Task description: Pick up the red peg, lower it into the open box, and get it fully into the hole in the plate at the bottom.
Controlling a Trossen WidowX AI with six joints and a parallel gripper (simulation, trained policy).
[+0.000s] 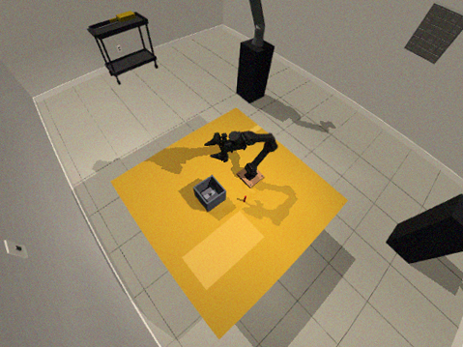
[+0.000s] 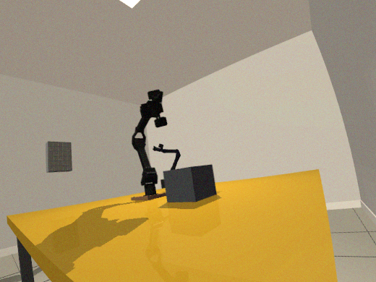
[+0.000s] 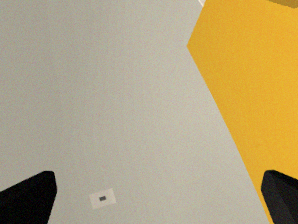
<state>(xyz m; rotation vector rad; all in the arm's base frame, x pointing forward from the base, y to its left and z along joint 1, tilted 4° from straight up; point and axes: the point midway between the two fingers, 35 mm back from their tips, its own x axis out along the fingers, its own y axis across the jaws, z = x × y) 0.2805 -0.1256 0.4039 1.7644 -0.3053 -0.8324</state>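
The red peg is 12 cm behind my gripper tip, 26 cm to the left of it and 39 cm below it. Round my gripper tip: plate: 6 cm ahead, 8 cm to the left, 38 cm below.
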